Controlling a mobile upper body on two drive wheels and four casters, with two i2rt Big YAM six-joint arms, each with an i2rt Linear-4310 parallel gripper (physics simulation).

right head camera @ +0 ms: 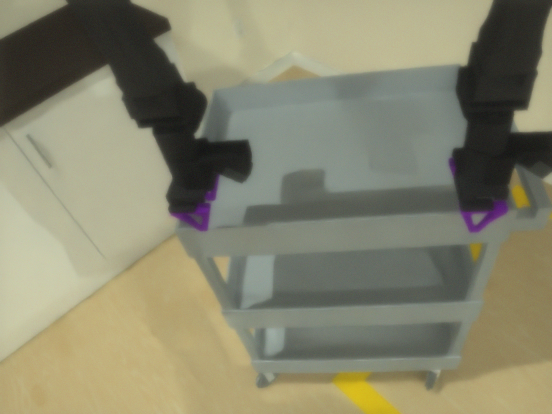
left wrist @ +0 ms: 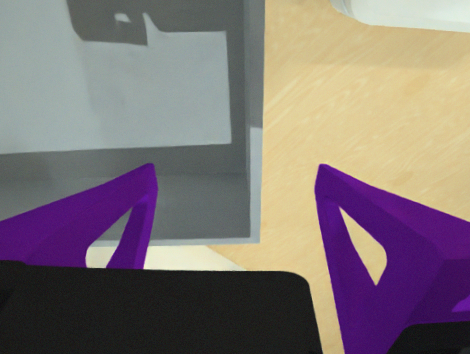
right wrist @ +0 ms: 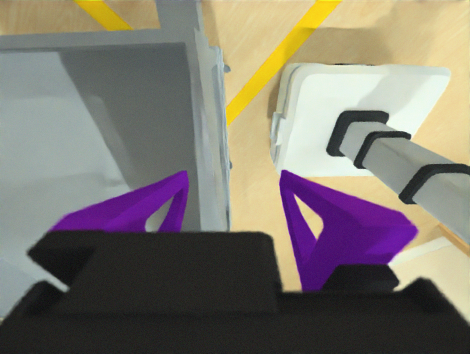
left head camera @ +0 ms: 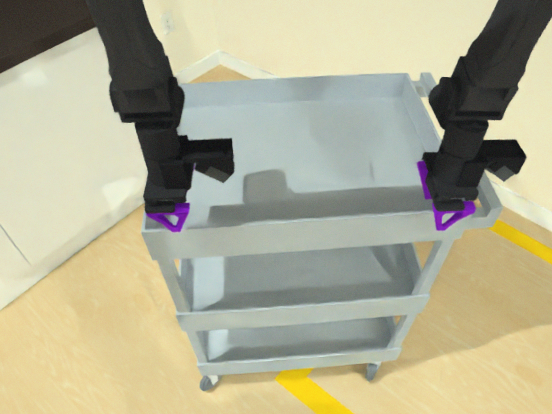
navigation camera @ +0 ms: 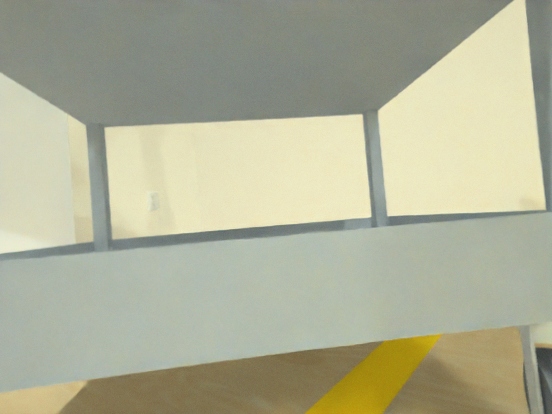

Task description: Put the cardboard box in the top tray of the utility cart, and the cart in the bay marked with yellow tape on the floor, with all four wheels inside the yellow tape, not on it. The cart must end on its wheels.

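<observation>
The grey utility cart (left head camera: 300, 235) (right head camera: 350, 237) (navigation camera: 275, 290) stands upright before me, with shadows in its top tray. The cardboard box does not show. Yellow tape (left head camera: 320, 395) (right head camera: 367, 395) (navigation camera: 375, 375) on the floor forms a corner under the cart's near side; one near wheel (left head camera: 207, 383) is left of it, the other (left head camera: 371, 371) right of it. The far wheels are hidden. My left gripper (left head camera: 184, 207) (right head camera: 208, 214) (left wrist: 236, 176) is open at the tray's near left corner. My right gripper (left head camera: 434, 213) (right head camera: 462, 205) (right wrist: 234, 177) is open over the near right rim.
A white cabinet (left head camera: 65, 150) (right head camera: 75, 165) with a dark top (right head camera: 50, 55) stands at the left. Cream walls meet in a corner behind the cart. A white base (right wrist: 310, 100) with a grey column (right wrist: 395, 155) stands beside the cart in the right wrist view.
</observation>
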